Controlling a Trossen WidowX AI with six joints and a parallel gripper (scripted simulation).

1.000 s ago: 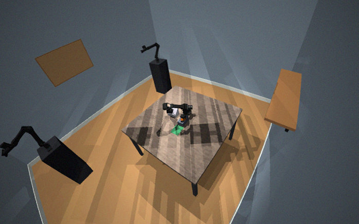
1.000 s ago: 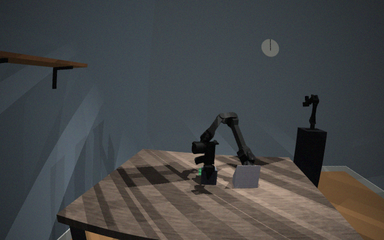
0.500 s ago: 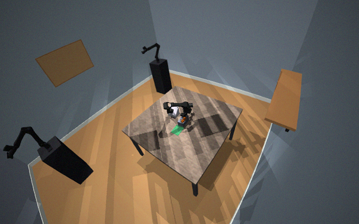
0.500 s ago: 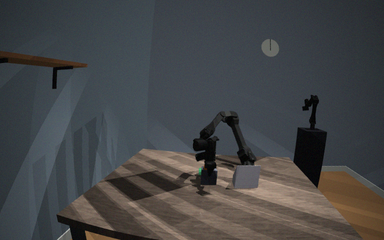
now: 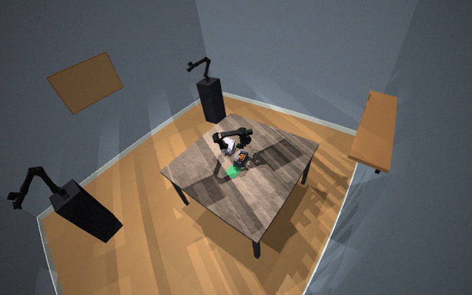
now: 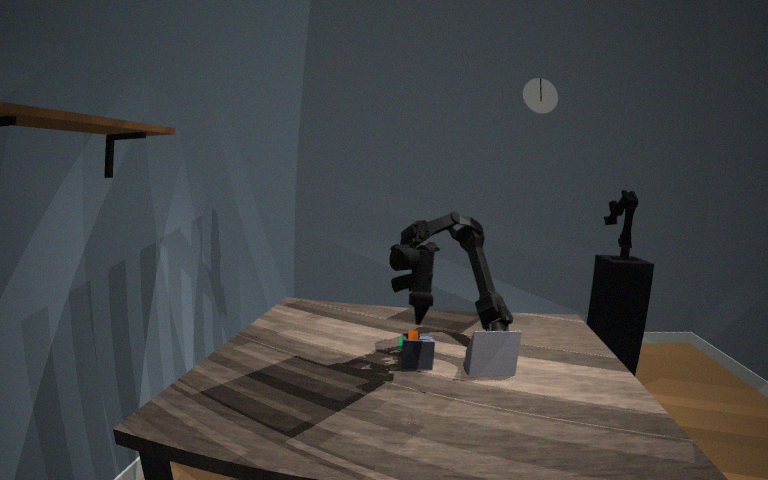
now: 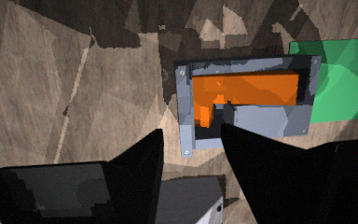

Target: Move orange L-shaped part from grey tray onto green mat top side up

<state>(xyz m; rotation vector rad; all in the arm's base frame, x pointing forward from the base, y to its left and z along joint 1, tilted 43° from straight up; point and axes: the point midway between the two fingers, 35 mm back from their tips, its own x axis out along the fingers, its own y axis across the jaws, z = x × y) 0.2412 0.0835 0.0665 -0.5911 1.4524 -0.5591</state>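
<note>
Right now the orange L-shaped part is 1 cm behind my gripper tip, 5 cm to the right of it and 10 cm below it. The rest, counted from my gripper tip: green mat (1 cm behind, 22 cm to the right, 16 cm below).
</note>
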